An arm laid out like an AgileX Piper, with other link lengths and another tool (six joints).
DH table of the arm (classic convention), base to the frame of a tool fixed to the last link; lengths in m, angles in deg. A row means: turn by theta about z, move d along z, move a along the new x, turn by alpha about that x. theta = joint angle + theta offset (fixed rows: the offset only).
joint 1: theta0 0; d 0.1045; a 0; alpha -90
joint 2: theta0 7.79; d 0; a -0.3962; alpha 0
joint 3: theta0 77.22; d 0; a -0.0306; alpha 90
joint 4: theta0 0; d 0.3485; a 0; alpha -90
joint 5: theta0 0; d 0; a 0; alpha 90
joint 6: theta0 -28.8; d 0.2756; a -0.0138; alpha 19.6
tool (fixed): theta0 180; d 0.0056; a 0; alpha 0
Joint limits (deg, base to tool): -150..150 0..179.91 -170..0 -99.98..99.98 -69.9..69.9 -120..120
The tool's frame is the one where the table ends.
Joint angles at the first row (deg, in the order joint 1, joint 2, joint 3, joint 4, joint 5, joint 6):
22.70, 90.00, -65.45, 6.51, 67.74, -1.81
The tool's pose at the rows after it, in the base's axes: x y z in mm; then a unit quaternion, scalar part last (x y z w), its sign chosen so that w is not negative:
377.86 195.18 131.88 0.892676 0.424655 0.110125 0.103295
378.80 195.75 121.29 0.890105 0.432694 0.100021 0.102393
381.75 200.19 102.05 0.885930 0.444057 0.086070 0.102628
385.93 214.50 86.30 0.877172 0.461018 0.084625 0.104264
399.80 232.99 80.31 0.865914 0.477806 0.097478 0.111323
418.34 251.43 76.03 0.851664 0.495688 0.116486 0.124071
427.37 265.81 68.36 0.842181 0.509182 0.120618 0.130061
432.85 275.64 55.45 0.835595 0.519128 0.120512 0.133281
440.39 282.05 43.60 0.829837 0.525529 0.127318 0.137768
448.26 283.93 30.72 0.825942 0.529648 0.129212 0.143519
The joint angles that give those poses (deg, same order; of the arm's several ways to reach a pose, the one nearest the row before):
22.70, 90.00, -65.45, 6.51, 66.74, -2.84
22.69, 91.46, -65.48, 6.51, 66.65, -3.70
23.21, 94.14, -65.57, 6.30, 65.86, -4.39
24.95, 96.63, -66.06, 5.95, 64.26, -4.80
26.88, 99.05, -68.24, 4.93, 62.76, -4.92
28.77, 101.52, -70.87, 3.10, 60.97, -5.00
30.19, 103.83, -72.84, 2.10, 60.36, -5.00
31.10, 105.97, -73.75, 1.53, 59.32, -5.16
31.59, 107.55, -73.98, 0.84, 57.31, -5.39
31.68, 109.24, -74.29, 0.00, 55.78, -5.47

